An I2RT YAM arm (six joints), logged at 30 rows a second.
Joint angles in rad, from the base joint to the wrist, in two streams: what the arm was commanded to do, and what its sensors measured. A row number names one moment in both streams.
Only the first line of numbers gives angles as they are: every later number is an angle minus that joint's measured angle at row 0.
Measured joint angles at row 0:
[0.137 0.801 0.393 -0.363 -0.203 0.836]
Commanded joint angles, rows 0 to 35:
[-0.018 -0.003 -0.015 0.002 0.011 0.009]
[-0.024 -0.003 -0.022 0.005 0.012 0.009]
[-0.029 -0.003 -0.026 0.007 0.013 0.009]
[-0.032 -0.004 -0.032 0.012 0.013 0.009]
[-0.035 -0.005 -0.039 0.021 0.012 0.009]
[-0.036 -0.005 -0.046 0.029 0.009 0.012]
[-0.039 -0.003 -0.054 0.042 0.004 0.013]
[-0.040 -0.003 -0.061 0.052 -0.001 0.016]
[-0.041 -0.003 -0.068 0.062 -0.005 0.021]
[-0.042 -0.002 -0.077 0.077 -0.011 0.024]
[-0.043 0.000 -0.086 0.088 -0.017 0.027]
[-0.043 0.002 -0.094 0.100 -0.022 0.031]
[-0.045 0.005 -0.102 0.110 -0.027 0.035]
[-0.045 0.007 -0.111 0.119 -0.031 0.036]
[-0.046 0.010 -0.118 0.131 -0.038 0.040]
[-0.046 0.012 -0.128 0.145 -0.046 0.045]
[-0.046 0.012 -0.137 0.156 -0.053 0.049]
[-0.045 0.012 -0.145 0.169 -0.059 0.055]
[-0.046 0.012 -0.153 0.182 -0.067 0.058]
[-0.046 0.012 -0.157 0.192 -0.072 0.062]
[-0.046 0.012 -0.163 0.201 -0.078 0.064]
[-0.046 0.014 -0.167 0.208 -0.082 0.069]
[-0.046 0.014 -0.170 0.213 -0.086 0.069]
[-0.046 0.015 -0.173 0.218 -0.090 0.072]
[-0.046 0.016 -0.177 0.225 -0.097 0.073]
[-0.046 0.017 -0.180 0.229 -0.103 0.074]
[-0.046 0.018 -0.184 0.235 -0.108 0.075]
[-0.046 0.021 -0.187 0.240 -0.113 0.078]
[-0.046 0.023 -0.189 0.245 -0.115 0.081]
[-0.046 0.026 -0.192 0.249 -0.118 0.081]
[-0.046 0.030 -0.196 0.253 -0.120 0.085]
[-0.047 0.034 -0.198 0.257 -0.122 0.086]
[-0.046 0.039 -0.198 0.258 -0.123 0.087]
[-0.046 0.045 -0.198 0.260 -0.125 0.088]
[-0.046 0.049 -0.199 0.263 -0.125 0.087]
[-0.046 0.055 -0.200 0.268 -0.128 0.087]
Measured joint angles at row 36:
[-0.047 0.045 -0.197 0.218 -0.110 0.073]
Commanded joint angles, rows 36 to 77:
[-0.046 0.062 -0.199 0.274 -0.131 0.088]
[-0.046 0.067 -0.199 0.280 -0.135 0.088]
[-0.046 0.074 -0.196 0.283 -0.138 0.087]
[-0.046 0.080 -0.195 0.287 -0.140 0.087]
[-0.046 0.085 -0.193 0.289 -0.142 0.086]
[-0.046 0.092 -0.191 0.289 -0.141 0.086]
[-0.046 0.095 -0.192 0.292 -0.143 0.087]
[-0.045 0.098 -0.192 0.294 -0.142 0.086]
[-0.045 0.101 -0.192 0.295 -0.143 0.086]
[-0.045 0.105 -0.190 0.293 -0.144 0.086]
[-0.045 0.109 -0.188 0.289 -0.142 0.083]
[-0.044 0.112 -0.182 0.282 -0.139 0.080]
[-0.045 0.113 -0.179 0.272 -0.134 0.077]
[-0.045 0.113 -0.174 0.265 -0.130 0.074]
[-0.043 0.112 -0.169 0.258 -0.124 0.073]
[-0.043 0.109 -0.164 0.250 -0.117 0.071]
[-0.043 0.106 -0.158 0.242 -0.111 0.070]
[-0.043 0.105 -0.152 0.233 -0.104 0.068]
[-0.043 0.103 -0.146 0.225 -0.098 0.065]
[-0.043 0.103 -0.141 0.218 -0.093 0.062]
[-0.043 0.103 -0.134 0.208 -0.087 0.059]
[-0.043 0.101 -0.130 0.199 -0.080 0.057]
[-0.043 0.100 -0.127 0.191 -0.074 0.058]
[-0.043 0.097 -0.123 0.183 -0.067 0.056]
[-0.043 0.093 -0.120 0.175 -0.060 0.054]
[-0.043 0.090 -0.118 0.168 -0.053 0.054]
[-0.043 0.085 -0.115 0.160 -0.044 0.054]
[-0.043 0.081 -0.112 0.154 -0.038 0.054]
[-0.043 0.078 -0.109 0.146 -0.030 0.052]
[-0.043 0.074 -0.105 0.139 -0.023 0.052]
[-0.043 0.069 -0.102 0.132 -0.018 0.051]
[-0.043 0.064 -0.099 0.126 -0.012 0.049]
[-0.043 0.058 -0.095 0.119 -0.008 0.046]
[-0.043 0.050 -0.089 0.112 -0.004 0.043]
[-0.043 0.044 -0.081 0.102 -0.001 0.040]
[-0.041 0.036 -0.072 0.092 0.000 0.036]
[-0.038 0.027 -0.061 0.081 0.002 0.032]
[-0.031 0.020 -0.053 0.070 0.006 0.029]
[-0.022 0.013 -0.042 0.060 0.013 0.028]
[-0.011 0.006 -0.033 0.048 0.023 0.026]
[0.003 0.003 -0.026 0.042 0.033 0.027]
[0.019 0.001 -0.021 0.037 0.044 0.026]
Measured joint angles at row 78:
[-0.003 0.006 -0.039 0.060 0.003 0.036]
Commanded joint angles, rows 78 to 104:
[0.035 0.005 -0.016 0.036 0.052 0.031]
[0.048 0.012 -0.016 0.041 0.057 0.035]
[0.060 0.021 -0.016 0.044 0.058 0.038]
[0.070 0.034 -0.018 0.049 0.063 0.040]
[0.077 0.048 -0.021 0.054 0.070 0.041]
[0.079 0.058 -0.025 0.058 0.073 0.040]
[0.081 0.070 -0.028 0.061 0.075 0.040]
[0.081 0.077 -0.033 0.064 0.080 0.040]
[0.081 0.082 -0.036 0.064 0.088 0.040]
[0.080 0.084 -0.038 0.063 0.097 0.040]
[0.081 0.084 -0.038 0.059 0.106 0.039]
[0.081 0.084 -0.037 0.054 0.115 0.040]
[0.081 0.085 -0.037 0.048 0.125 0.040]
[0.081 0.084 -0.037 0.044 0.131 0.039]
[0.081 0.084 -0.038 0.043 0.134 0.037]
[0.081 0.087 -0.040 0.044 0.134 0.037]
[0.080 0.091 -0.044 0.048 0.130 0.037]
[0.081 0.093 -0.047 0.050 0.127 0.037]
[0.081 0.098 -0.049 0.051 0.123 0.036]
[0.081 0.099 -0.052 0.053 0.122 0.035]
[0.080 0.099 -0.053 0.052 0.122 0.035]
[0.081 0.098 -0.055 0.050 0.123 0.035]
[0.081 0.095 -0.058 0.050 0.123 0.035]
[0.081 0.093 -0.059 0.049 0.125 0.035]
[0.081 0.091 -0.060 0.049 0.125 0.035]
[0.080 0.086 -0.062 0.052 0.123 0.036]
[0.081 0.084 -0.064 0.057 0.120 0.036]
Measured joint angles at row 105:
[0.079 0.090 -0.059 0.040 0.115 0.034]
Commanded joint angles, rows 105 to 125:
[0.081 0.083 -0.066 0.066 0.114 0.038]
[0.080 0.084 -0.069 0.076 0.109 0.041]
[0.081 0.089 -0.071 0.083 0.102 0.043]
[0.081 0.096 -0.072 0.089 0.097 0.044]
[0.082 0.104 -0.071 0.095 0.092 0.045]
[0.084 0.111 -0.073 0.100 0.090 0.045]
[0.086 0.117 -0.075 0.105 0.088 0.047]
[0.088 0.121 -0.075 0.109 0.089 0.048]
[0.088 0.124 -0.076 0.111 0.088 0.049]
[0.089 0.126 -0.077 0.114 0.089 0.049]
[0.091 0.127 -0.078 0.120 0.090 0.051]
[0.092 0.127 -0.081 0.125 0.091 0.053]
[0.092 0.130 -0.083 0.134 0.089 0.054]
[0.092 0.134 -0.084 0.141 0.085 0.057]
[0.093 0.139 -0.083 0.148 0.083 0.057]
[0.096 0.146 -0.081 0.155 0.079 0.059]
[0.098 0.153 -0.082 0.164 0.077 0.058]
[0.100 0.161 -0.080 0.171 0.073 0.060]
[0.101 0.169 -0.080 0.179 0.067 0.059]
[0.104 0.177 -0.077 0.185 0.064 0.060]
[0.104 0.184 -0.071 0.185 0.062 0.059]
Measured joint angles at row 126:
[0.100 0.171 -0.081 0.126 0.077 0.045]
